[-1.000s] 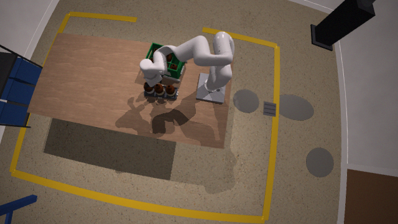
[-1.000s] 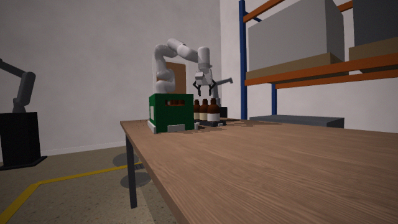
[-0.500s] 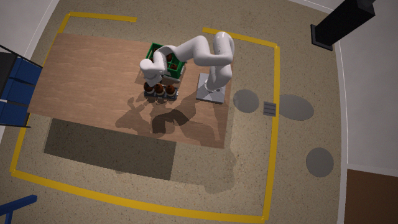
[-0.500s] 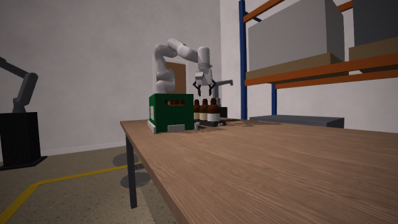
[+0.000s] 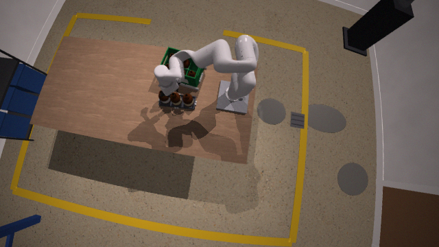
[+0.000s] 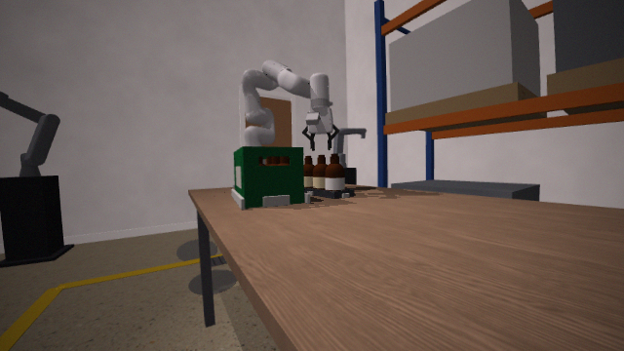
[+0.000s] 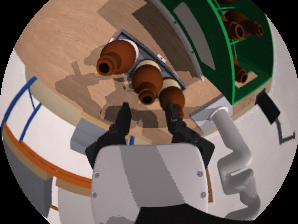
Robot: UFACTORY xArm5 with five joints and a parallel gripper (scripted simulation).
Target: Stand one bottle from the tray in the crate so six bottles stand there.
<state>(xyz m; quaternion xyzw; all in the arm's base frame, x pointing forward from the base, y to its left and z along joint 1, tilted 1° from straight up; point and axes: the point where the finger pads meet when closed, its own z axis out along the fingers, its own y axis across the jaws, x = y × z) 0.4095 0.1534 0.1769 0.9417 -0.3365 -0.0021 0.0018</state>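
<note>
Now: hand 110 mm above the bottle. From my hand the other things lie so: tray (180 mm below); then green crate (10 mm ahead, 240 mm to the right, 110 mm below).
</note>
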